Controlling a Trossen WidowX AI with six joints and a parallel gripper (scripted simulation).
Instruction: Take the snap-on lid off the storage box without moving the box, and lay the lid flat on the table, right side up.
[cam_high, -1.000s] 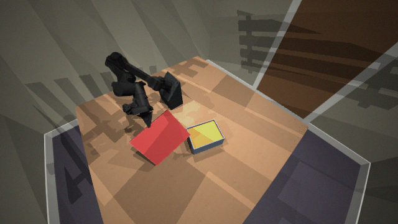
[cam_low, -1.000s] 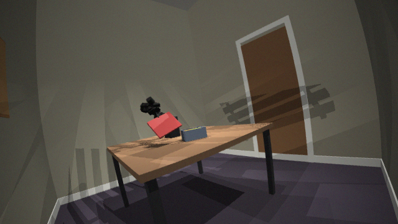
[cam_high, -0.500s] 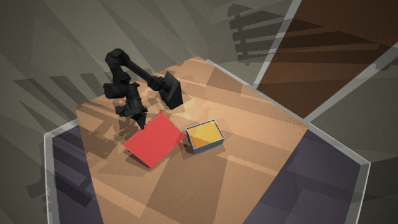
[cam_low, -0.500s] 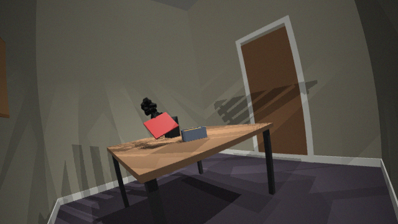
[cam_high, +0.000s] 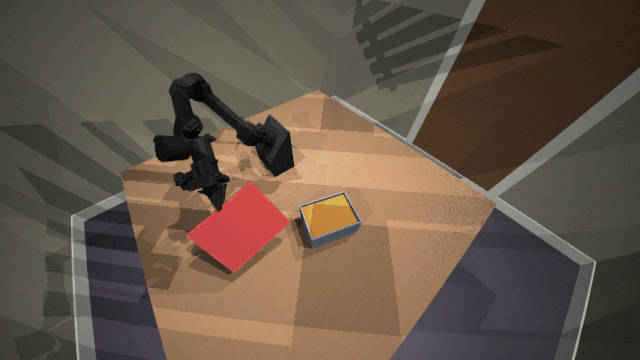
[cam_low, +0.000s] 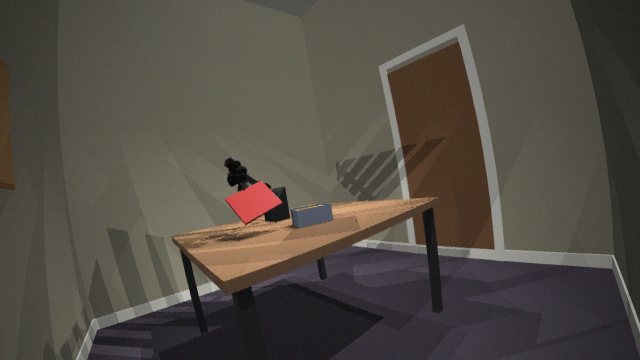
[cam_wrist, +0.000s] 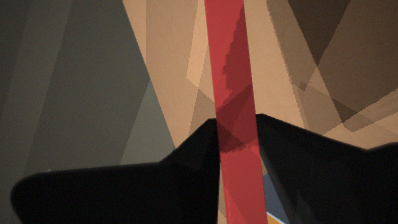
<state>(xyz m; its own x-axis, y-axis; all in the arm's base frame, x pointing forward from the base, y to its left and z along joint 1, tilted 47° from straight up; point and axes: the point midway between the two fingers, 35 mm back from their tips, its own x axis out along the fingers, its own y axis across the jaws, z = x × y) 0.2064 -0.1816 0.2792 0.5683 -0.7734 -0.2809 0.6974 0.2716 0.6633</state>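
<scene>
Right now the red lid is 6 cm below my gripper tip, 6 cm ahead of it and 1 cm to the left of it. From my gripper tip the other things lie so: box (27 cm to the left, 20 cm ahead, 19 cm below).
</scene>
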